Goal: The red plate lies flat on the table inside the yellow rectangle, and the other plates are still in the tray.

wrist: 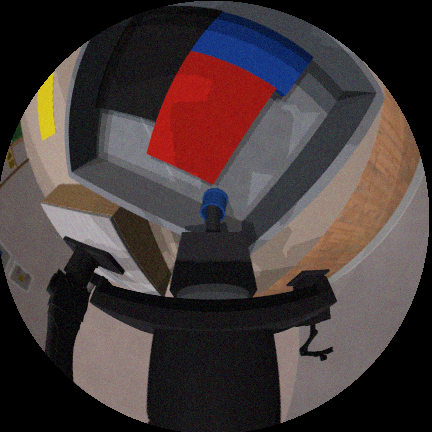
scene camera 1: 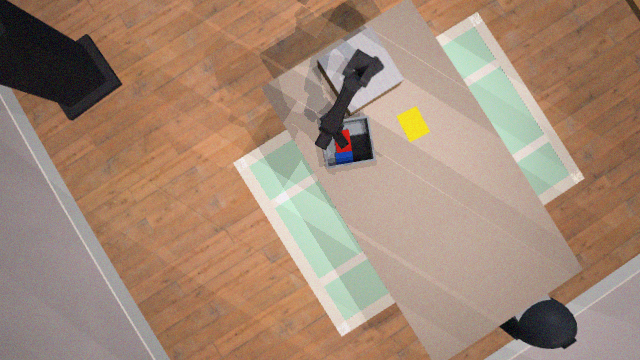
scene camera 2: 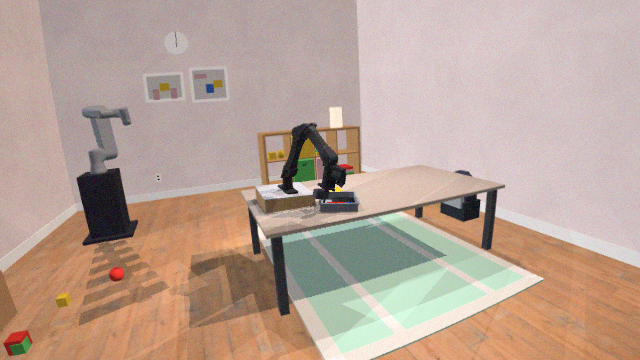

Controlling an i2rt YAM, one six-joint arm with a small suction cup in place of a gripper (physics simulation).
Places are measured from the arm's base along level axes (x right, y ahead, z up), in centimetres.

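Where they show: hand at its tool point: (wrist: 212,194) (scene camera 2: 322,209); arm's base at its link origin: (wrist: 88,251) (scene camera 2: 287,189).
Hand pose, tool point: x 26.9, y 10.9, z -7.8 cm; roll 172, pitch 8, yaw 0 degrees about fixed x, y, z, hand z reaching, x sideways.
Each offset is from my tool point to the top centre of the thing. "spot": to the spot under its first point. Level surfaces: height alone.
The grey tray @(dx -1.7, dy +11.0, dz +5.7 cm) (scene camera 1: 371,138) (scene camera 2: 340,206) (wrist: 306,167) stands on the table. Inside it are the red plate @(dx -0.7, dy +9.1, dz +1.9 cm) (scene camera 1: 346,134) (wrist: 215,110), the blue plate @(dx +3.5, dy +16.3, dz +1.3 cm) (scene camera 1: 343,158) (wrist: 255,57) and the black plate @(dx -6.1, dy +17.1, dz +1.7 cm) (scene camera 1: 364,147) (wrist: 145,70). The red plate's edge meets the blue plate. My blue suction cup (wrist: 215,200) is down in the tray's near right corner in the wrist view, beside the red plate's near corner. It is shut on the tray. The arm hides the cup in scene camera 1. The yellow rectangle @(spot: dx -35.6, dy +23.1, dz -0.1 cm) (scene camera 1: 413,124) (wrist: 46,107) lies on the table, apart from the tray.
The arm's base stands on a white-topped block (scene camera 1: 385,77) (scene camera 2: 287,201) (wrist: 87,225) close beside the tray. The table @(dz -0.2 cm) (scene camera 1: 430,215) (scene camera 2: 425,180) has an edge close to the tray on its other side. A dark object (scene camera 1: 547,324) stands beyond the table's far end.
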